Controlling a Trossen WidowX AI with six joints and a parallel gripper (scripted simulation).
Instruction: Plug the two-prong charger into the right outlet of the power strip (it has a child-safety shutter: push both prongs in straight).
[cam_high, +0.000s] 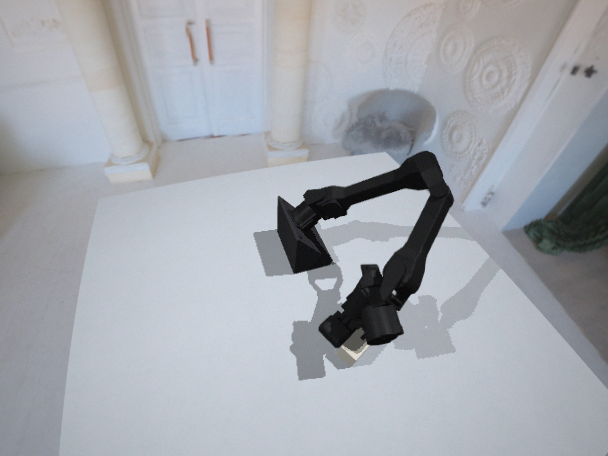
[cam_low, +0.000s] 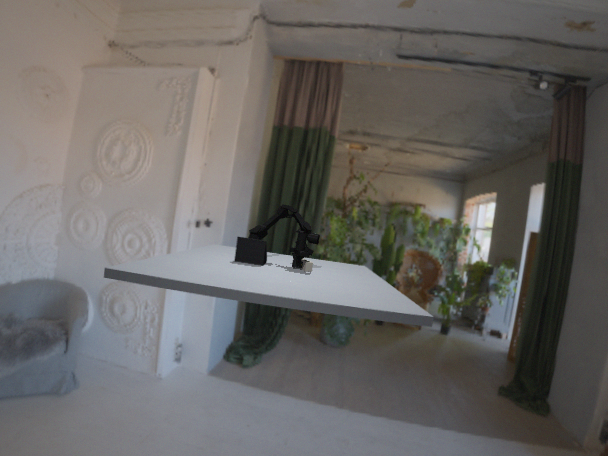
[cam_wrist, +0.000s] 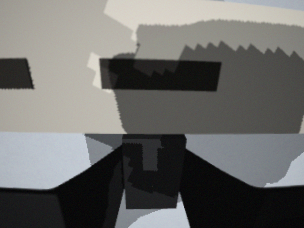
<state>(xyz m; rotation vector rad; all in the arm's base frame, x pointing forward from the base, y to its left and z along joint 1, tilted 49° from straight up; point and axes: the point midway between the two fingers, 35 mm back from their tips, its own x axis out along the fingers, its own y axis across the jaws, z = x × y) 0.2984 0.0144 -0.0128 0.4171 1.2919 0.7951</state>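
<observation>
Now: gripper tip 20 mm short of the two-prong charger, 10 mm to the right of it and 10 mm below it.
</observation>
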